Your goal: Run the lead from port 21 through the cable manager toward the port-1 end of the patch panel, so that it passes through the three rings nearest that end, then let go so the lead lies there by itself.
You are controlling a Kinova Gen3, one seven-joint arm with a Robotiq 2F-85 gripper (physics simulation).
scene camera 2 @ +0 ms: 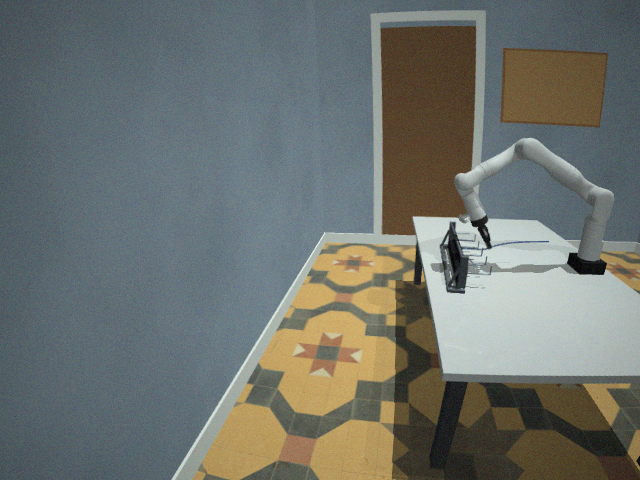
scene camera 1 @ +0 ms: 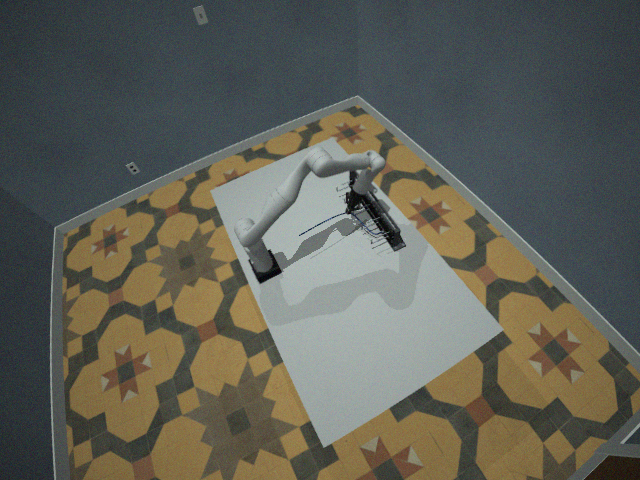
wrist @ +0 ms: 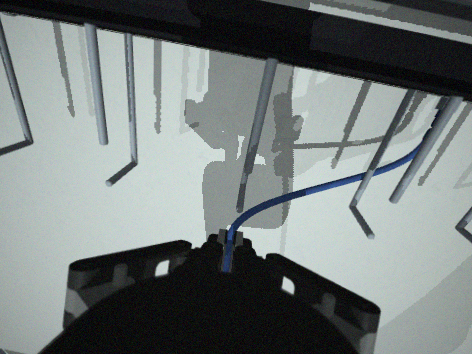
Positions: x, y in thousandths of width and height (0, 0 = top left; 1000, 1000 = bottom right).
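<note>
Dark panel body (wrist: 711, 114) visible. My gripper (wrist: 486, 685) too.
</note>
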